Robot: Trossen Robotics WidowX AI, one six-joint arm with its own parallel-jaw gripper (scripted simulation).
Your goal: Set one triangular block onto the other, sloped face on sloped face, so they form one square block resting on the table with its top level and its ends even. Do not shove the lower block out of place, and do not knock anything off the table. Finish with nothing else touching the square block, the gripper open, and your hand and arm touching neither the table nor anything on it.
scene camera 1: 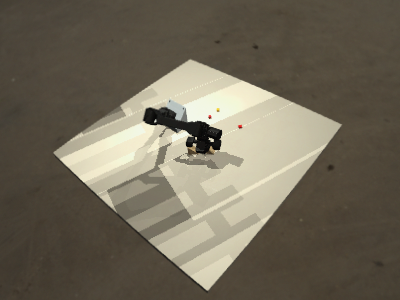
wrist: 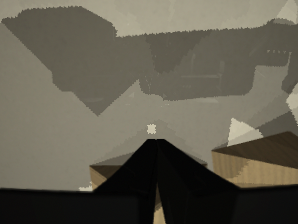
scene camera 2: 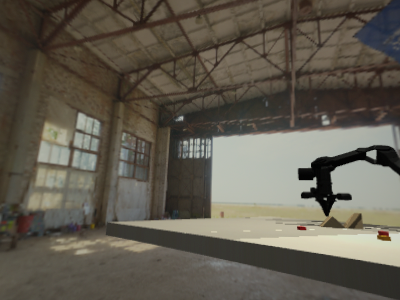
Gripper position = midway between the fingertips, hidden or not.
Note:
The gripper point(scene camera 2: 326, 216) is shut and holds nothing.
The gripper shows as well in the wrist view point(wrist: 155, 147).

